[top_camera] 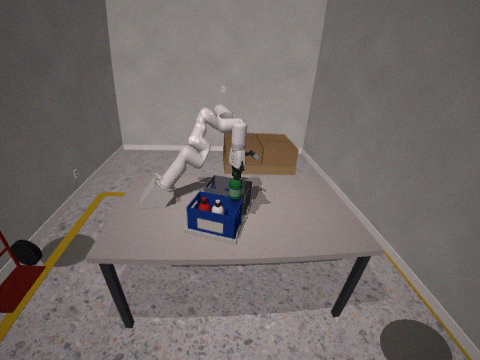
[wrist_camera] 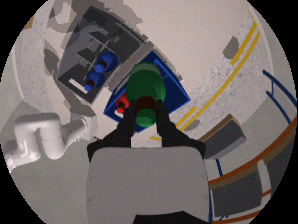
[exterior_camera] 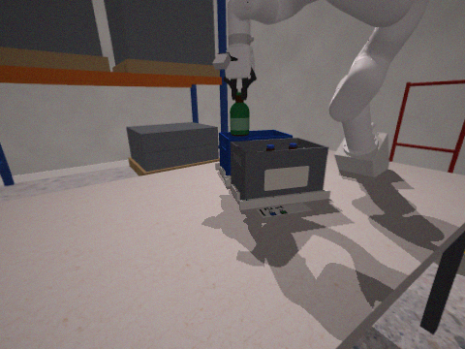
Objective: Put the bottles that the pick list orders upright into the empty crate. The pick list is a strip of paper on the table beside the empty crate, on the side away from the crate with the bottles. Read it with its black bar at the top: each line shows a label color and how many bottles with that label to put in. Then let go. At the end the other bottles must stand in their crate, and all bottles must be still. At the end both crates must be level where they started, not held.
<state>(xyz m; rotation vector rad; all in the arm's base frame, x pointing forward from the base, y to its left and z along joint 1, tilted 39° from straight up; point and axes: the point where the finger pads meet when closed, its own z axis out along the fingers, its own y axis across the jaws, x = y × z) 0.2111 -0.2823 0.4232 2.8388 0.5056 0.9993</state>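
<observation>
My gripper is now 7 cm above the green-label bottle. Round my hand: blue crate (12 cm behind, 4 cm to the right, 25 cm below); then white-capped bottle (10 cm behind, 25 cm below); then grey crate (1 cm behind, 17 cm to the left, 25 cm below).
</observation>
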